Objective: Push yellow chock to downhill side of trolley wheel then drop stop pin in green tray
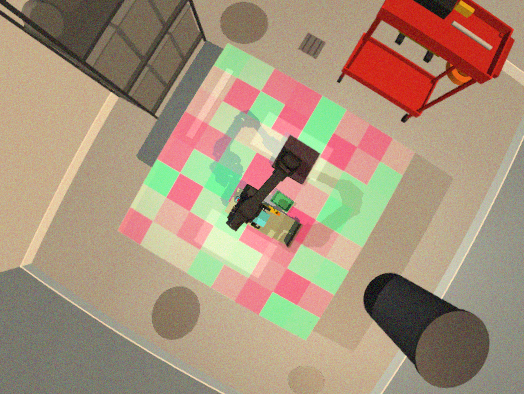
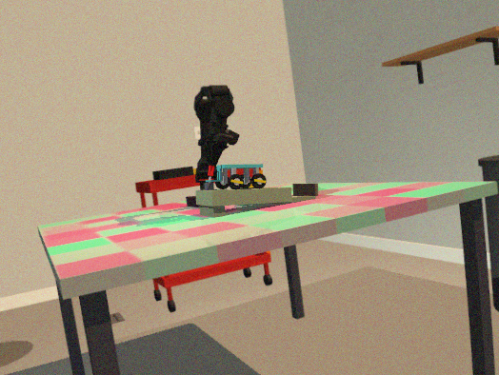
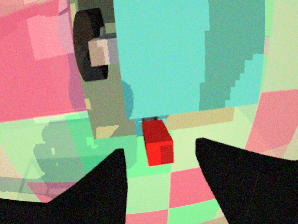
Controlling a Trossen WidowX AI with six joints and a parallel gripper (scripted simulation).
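Now: the red-headed stop pin 1 cm to the right of my gripper tip and 4 cm below it. From my gripper tip the other things lie so: olive ramp 1 cm ahead, 10 cm to the left, 12 cm below; then cyan trolley 1 cm ahead, 9 cm to the left, 5 cm below; then yellow chock 6 cm behind, 17 cm to the left, 8 cm below.
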